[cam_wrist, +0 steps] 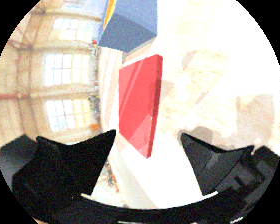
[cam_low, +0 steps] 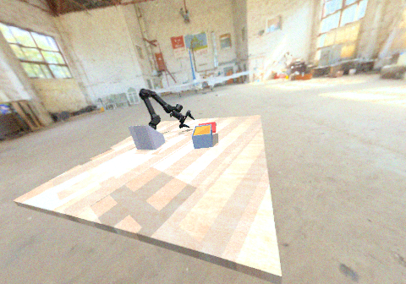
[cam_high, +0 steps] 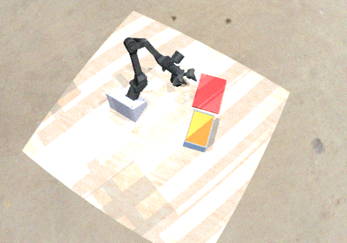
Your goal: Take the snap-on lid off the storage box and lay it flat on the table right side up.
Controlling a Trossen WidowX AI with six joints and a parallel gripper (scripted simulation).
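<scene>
My gripper tip is 12 cm short of the red lid, 5 cm above it and 3 cm to the right of it. Round my gripper tip: storage box: 24 cm to the right, 19 cm ahead, 1 cm below.
</scene>
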